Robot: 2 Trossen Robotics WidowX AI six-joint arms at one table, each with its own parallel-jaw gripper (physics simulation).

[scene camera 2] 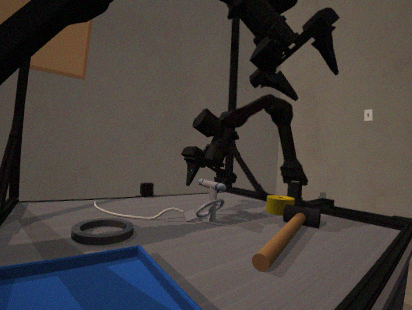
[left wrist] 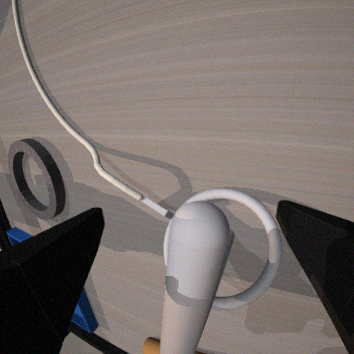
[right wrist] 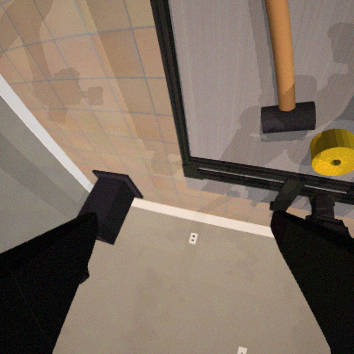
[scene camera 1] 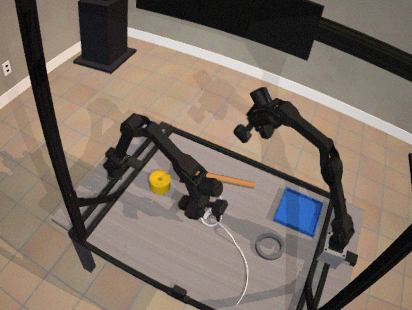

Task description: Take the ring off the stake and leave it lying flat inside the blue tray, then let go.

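Seen in the pictures: left gripper, fingertip midpoint: [scene camera 2: 199, 192] [scene camera 1: 208, 219]; right gripper, fingertip midpoint: [scene camera 2: 315, 88] [right wrist: 186, 220] [scene camera 1: 240, 123]; left arm's base at its link origin: [scene camera 2: 294, 198] [right wrist: 321, 199] [scene camera 1: 115, 173]; right arm's base at its link origin: [scene camera 1: 336, 244].
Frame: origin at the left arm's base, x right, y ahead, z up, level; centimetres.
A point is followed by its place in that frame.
Observation:
A light grey ring [scene camera 1: 210, 225] @[x 25.0, y 40.0, z -1.3 cm] [scene camera 2: 221, 204] @[x 19.5, y 37.5, z 2.0 cm] [left wrist: 273, 245] @[x 20.8, y 36.4, z 1.2 cm] hangs tilted around the upright of the white T-shaped stake [scene camera 2: 212, 185] @[x 20.7, y 42.3, z 7.7 cm] [left wrist: 195, 260] @[x 26.0, y 36.7, z 8.6 cm]. My left gripper [scene camera 1: 202, 209] [scene camera 2: 206, 177] [left wrist: 191, 212] @[x 26.2, y 38.4, z 4.8 cm] is open and empty above the stake; in the left wrist view the stake's crossbar and ring show between its fingers. In scene camera 1 this gripper partly hides the stake. The blue tray [scene camera 1: 300, 212] @[x 19.8, y 80.7, z -1.4 cm] [scene camera 2: 65, 290] @[x 23.8, y 79.2, z -1.4 cm] [left wrist: 84, 312] @[x 11.9, y 73.5, z -0.4 cm] stands at the right in scene camera 1. My right gripper [scene camera 1: 254, 134] [scene camera 2: 316, 86] @[x -2.4, y 50.5, z 29.2 cm] [right wrist: 186, 220] @[x -2.4, y 50.5, z 29.2 cm] is open and empty, raised high.
A thicker dark grey ring [scene camera 1: 258, 246] @[x 36.1, y 58.1, z -0.4 cm] [scene camera 2: 102, 238] @[x 31.5, y 67.3, z -0.7 cm] [left wrist: 57, 187] @[x 32.8, y 58.1, z -1.1 cm] lies near the tray. A white cable [scene camera 1: 242, 250] @[x 37.5, y 51.1, z -1.4 cm] [scene camera 2: 125, 215] @[x 40.6, y 52.2, z -1.4 cm] [left wrist: 55, 112] @[x 39.7, y 51.6, z -1.4 cm] ends beside the stake. A wooden-handled hammer [scene camera 1: 232, 181] @[x 3.6, y 51.5, z 0.6 cm] [scene camera 2: 280, 242] @[x 2.4, y 55.2, z 0.7 cm] [right wrist: 285, 60] @[x 0.9, y 42.9, z 1.5 cm] and a yellow cylinder [scene camera 1: 160, 184] @[x 7.6, y 20.1, z 3.0 cm] [scene camera 2: 280, 205] @[x 4.3, y 24.4, z 1.2 cm] [right wrist: 332, 152] @[x 4.3, y 23.1, z 3.1 cm] are on the table.

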